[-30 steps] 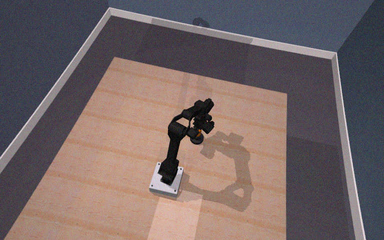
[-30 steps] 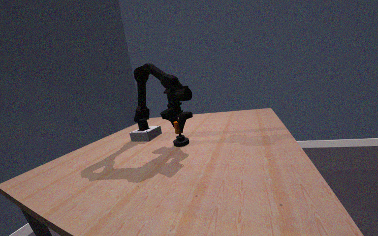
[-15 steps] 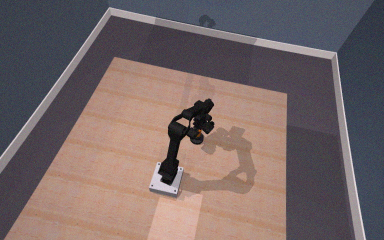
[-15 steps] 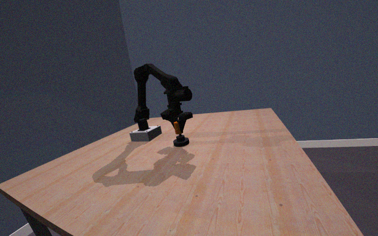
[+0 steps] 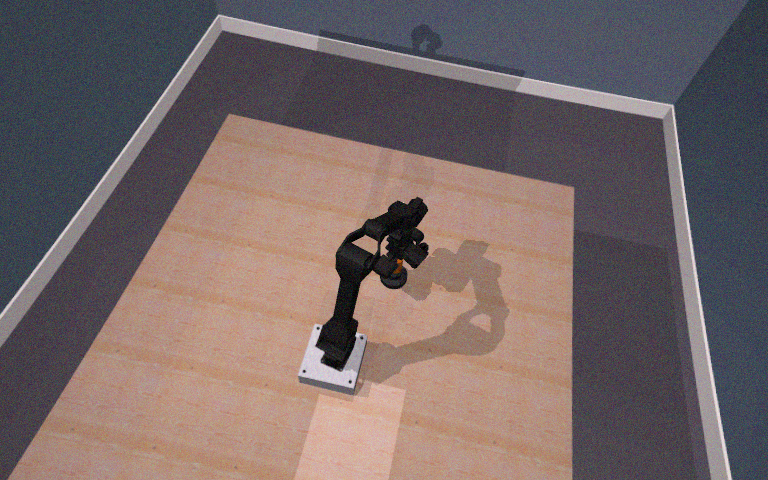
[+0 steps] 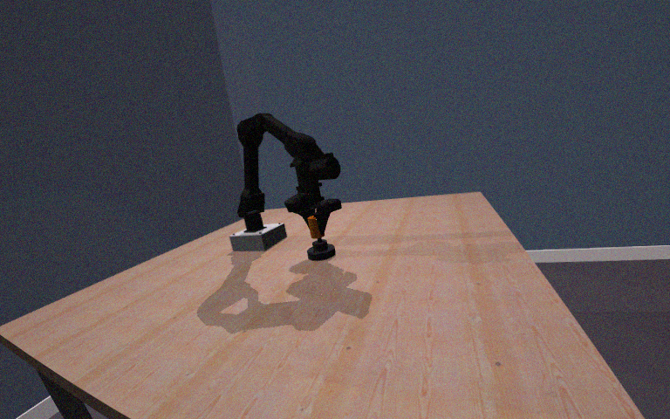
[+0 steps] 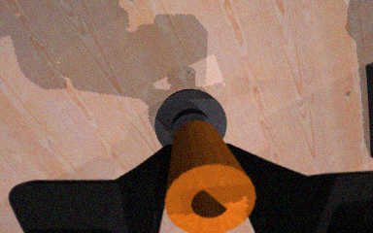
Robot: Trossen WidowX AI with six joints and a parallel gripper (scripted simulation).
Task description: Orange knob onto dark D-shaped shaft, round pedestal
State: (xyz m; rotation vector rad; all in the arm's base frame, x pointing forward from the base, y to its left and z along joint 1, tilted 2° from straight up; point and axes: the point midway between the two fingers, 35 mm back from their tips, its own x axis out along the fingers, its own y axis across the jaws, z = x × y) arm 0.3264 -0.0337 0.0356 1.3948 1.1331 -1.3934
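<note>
The orange knob lies 2 cm above my gripper tip. Also, from my gripper tip: round dark pedestal (4 cm below).
</note>
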